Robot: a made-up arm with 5 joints. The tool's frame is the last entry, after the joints.
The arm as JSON. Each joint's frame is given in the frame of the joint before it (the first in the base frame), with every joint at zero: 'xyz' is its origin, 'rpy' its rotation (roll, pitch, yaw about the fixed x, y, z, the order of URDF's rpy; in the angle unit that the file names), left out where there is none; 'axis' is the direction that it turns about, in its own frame. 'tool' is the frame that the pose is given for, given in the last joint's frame.
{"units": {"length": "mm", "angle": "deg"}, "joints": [
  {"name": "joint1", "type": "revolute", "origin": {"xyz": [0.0, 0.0, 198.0], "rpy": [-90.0, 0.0, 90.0]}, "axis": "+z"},
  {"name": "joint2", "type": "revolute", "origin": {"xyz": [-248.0, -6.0, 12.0], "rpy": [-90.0, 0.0, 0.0]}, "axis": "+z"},
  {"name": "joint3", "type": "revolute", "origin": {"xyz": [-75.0, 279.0, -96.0], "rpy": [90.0, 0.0, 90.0]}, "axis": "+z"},
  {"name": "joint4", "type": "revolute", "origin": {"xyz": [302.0, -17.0, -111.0], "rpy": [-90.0, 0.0, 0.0]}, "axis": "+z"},
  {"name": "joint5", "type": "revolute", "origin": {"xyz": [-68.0, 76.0, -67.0], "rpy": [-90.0, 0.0, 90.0]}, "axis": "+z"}
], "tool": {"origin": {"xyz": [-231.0, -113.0, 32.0], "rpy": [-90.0, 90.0, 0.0]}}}
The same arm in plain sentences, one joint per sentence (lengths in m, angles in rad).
The arm has five revolute joints in a row. What follows holds with every joint at zero, and every direction is one of the base frame's. Joint 1 lies 0.1980 m along +z from the base frame's origin and turns about -x. Joint 2 lies 0.0120 m along -x and 0.2480 m along -y and 0.0060 m along +z from joint 1 and turns about -z. Joint 3 lies 0.2790 m along +x and 0.0750 m along -y and 0.0960 m along +z from joint 2 and turns about +y. Joint 4 lies 0.3020 m along +x and 0.1110 m along -y and 0.0170 m along +z from joint 3 and turns about -z. Joint 5 lies 0.0680 m along -x and 0.0760 m along -y and 0.0670 m along +z from joint 4 and turns about -x. The tool frame, which is the frame that the pose is given for, lies 0.0320 m along -x and 0.2310 m along +y and 0.1130 m along -z from joint 5; its axes are parallel to the base frame's.
